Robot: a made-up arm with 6 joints. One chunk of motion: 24 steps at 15 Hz.
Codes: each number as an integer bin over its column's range. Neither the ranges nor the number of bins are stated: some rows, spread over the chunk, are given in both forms.
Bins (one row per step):
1: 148 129 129 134 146 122
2: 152 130 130 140 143 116
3: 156 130 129 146 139 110
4: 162 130 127 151 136 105
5: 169 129 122 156 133 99
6: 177 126 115 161 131 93
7: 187 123 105 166 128 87
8: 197 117 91 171 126 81
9: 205 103 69 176 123 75
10: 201 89 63 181 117 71
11: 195 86 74 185 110 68
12: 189 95 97 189 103 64
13: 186 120 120 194 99 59
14: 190 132 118 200 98 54
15: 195 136 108 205 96 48
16: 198 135 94 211 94 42
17: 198 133 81 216 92 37
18: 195 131 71 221 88 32
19: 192 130 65 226 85 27
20: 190 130 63 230 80 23
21: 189 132 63 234 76 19
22: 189 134 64 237 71 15
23: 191 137 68 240 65 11
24: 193 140 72 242 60 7
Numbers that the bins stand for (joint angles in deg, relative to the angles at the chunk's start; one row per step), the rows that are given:
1: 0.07 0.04 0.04 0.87 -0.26 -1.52
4: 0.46 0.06 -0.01 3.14 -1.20 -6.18
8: 1.42 -0.24 -0.87 5.81 -2.15 -12.78
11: 1.37 -0.98 -1.27 7.68 -3.66 -16.35
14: 1.23 0.11 -0.23 9.68 -4.79 -20.19
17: 1.45 0.14 -1.11 11.82 -5.35 -24.86
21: 1.20 0.11 -1.53 14.22 -6.86 -29.80
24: 1.31 0.30 -1.32 15.29 -8.37 -33.10
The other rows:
2: 0.18 0.06 0.06 1.67 -0.54 -3.16
3: 0.29 0.06 0.04 2.47 -0.92 -4.81
5: 0.65 0.04 -0.13 3.81 -1.49 -7.83
6: 0.87 -0.03 -0.30 4.48 -1.67 -9.48
7: 1.15 -0.10 -0.53 5.14 -1.96 -11.13
9: 1.65 -0.58 -1.39 6.48 -2.43 -14.42
10: 1.53 -0.91 -1.53 7.14 -3.00 -15.52
12: 1.20 -0.77 -0.72 8.21 -4.32 -17.44
13: 1.12 -0.17 -0.18 8.88 -4.69 -18.82
15: 1.37 0.21 -0.46 10.35 -4.98 -21.84
16: 1.45 0.18 -0.80 11.15 -5.16 -23.49
18: 1.37 0.09 -1.34 12.48 -5.73 -26.23
19: 1.29 0.06 -1.49 13.15 -6.01 -27.61
20: 1.23 0.06 -1.53 13.68 -6.48 -28.70
22: 1.20 0.16 -1.51 14.62 -7.33 -30.90
23: 1.26 0.23 -1.41 15.02 -7.90 -32.00

